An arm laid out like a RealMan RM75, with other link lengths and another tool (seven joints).
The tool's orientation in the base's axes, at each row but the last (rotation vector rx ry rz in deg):
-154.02 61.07 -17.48
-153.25 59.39 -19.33
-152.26 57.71 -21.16
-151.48 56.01 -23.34
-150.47 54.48 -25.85
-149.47 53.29 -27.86
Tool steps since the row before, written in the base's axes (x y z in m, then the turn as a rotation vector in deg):
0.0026 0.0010 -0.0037 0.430 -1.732 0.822
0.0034 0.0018 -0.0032 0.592 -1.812 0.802
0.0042 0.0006 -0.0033 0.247 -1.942 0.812
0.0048 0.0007 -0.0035 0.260 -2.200 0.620
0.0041 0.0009 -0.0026 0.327 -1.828 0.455
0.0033 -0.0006 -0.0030 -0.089 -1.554 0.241
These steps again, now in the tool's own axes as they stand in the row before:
0.0008 -0.0013 0.0044 1.594 0.710 -0.903
0.0008 -0.0024 0.0043 1.763 0.673 -0.847
0.0022 -0.0018 0.0046 1.602 0.971 -0.991
0.0025 -0.0020 0.0051 1.752 1.221 -0.855
0.0019 -0.0019 0.0041 1.526 0.976 -0.612
0.0022 -0.0001 0.0039 1.000 1.088 -0.545

